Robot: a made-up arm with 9 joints. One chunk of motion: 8 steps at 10 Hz.
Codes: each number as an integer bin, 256 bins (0 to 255) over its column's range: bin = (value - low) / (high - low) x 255, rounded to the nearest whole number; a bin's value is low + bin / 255 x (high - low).
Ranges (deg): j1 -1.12..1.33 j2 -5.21..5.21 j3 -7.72..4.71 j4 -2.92..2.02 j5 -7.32..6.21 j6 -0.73..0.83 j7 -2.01..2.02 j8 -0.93..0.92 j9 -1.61..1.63
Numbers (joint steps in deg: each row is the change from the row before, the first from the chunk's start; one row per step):
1: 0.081 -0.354 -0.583 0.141 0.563 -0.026 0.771 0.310 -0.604
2: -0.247 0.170 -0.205 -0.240 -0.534 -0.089 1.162 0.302 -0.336
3: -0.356 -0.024 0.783 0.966 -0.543 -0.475 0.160 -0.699 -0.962
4: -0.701 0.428 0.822 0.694 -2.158 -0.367 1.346 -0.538 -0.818
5: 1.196 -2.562 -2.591 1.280 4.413 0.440 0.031 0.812 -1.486
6: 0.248 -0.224 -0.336 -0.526 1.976 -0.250 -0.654 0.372 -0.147
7: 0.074 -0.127 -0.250 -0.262 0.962 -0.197 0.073 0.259 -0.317
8: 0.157 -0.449 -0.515 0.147 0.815 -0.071 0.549 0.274 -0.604
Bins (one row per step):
1: 125 119 146 158 149 115 176 171 79
2: 91 132 154 138 128 105 201 170 100
3: 80 127 174 201 128 42 137 32 51
4: 44 138 175 187 97 59 212 54 62
5: 241 65 105 217 221 191 129 240 10
6: 142 122 151 124 175 78 86 179 115
7: 124 124 153 137 156 87 132 164 102
8: 133 117 148 158 153 108 162 166 79

